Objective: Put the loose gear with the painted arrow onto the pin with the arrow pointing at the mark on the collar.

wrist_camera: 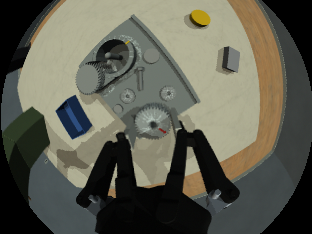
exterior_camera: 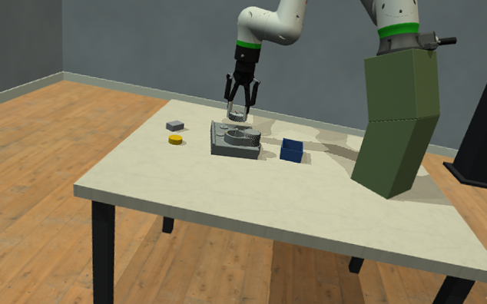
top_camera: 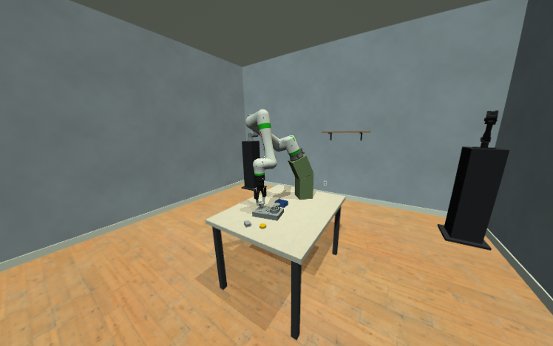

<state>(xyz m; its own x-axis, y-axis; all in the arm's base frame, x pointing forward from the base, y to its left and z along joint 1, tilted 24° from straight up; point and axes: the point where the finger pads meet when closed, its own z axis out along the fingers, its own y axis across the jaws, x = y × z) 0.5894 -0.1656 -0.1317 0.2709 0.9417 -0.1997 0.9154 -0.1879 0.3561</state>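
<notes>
The thin pin is 8 cm to the left of my hand, 6 cm below it and 1 cm ahead of it. From my hand the other things lie so: grey block: 24 cm ahead, 9 cm below, 4 cm to the left; blue bin: 24 cm behind, 9 cm below, 8 cm to the left; grey gear: 2 cm below.
</notes>
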